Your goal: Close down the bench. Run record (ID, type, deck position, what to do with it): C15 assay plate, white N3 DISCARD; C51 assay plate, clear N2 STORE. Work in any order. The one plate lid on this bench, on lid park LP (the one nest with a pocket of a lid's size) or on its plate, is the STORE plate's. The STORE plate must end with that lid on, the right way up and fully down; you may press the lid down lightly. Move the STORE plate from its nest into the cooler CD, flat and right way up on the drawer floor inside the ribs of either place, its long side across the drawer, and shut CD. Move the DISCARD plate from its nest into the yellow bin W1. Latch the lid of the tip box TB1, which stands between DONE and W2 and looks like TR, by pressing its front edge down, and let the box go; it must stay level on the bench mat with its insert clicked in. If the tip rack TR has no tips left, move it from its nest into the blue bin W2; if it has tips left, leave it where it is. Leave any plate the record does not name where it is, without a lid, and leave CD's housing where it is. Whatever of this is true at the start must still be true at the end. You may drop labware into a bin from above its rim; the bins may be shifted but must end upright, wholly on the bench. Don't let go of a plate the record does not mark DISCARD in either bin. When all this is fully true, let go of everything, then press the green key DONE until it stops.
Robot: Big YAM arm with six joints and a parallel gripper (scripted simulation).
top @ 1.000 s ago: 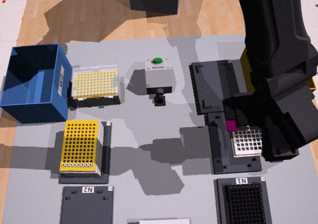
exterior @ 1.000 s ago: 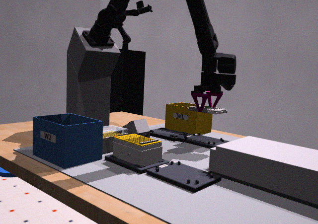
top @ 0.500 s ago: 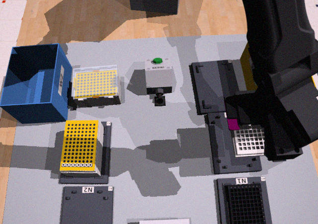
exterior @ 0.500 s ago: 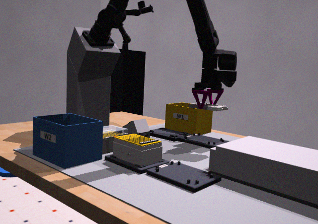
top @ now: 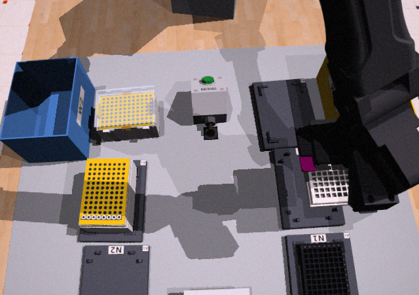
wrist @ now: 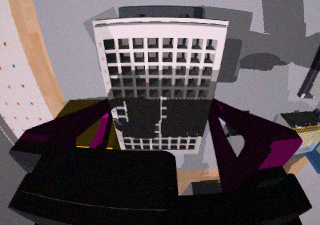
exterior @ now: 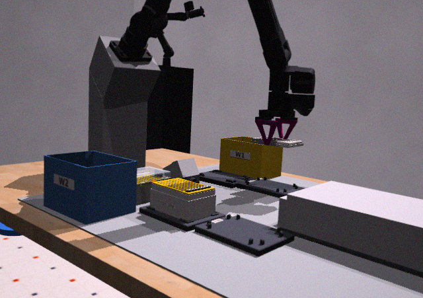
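Now: hand 10 mm short of the white plate. The rest, counted from my hand: lid park LP: 170 mm behind, 20 mm to the right, 140 mm below; then nest N3: 140 mm below; then black plate: 170 mm ahead, 130 mm below.
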